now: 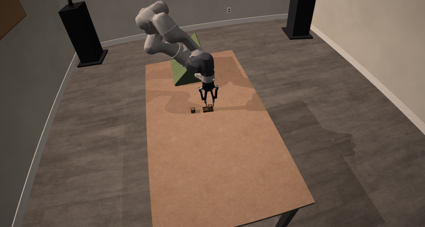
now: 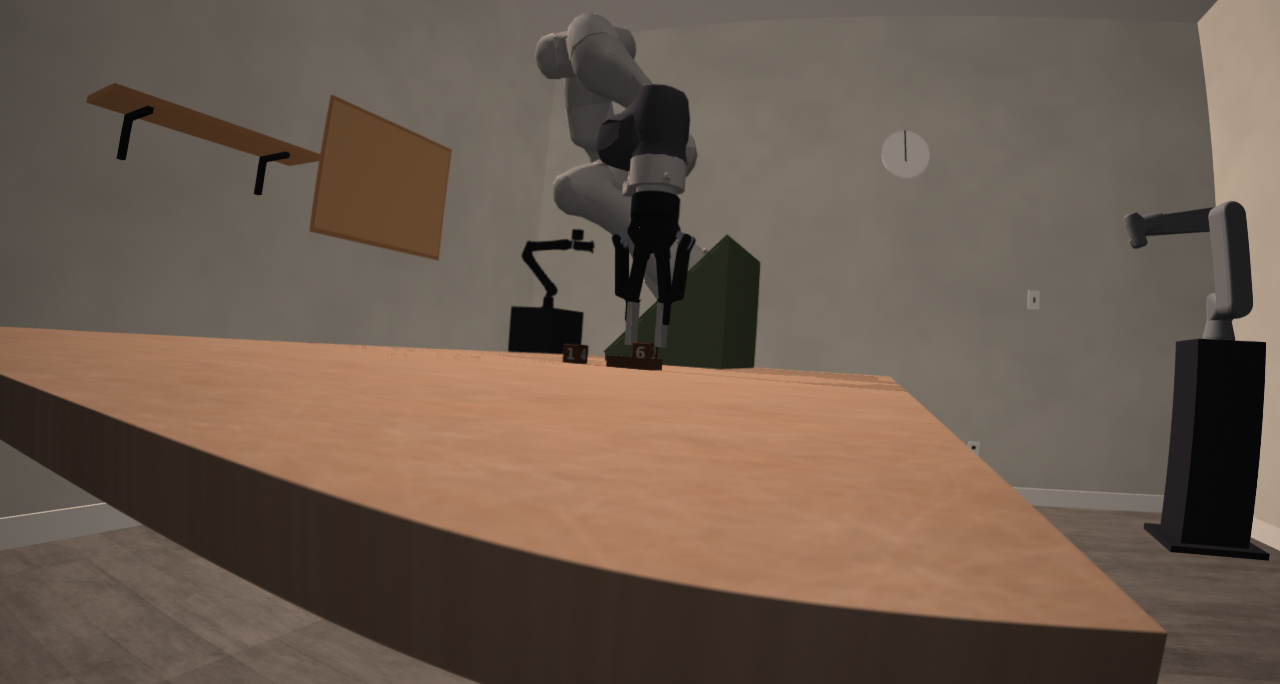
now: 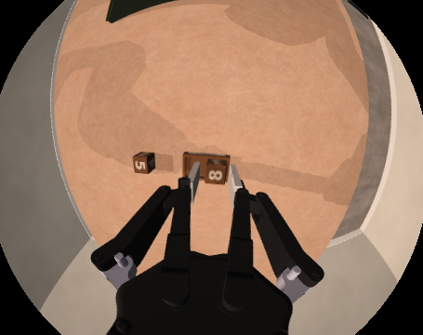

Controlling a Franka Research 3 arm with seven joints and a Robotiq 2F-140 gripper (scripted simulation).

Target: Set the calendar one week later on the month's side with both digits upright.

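The brown calendar tray is 10 mm to the right of my hand and 60 mm below it.
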